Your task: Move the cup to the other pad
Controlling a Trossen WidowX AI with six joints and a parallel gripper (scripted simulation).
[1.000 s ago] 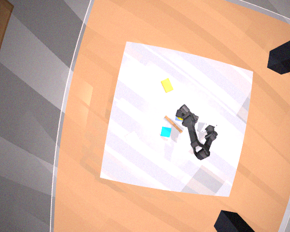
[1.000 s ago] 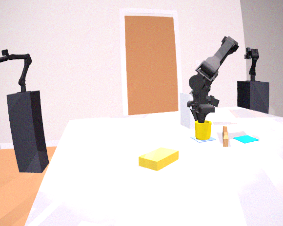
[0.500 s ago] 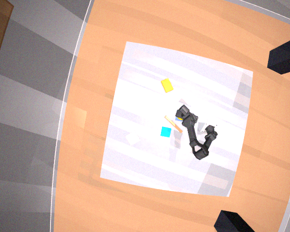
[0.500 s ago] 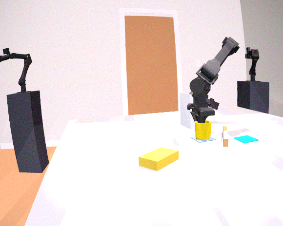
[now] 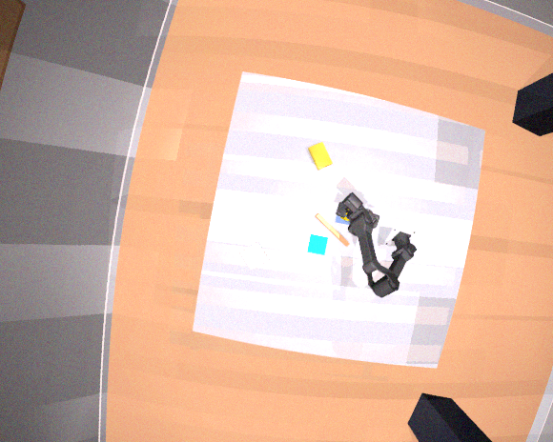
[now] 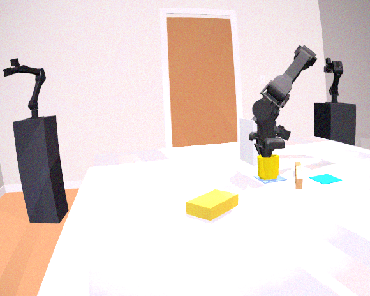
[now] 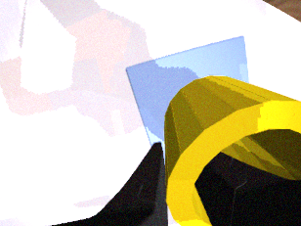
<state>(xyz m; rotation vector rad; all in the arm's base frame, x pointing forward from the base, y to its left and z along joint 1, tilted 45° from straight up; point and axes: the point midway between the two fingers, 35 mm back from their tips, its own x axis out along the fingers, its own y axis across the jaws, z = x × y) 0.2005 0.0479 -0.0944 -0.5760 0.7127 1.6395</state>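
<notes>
Now: the cyan pad 11 cm ahead of my gripper tip, 18 cm to the left of it and 4 cm below it. Also, from my gripper tip: yellow cup 2 cm ahead; then thin wooden bar 7 cm ahead, 9 cm to the left, 3 cm below.
</notes>
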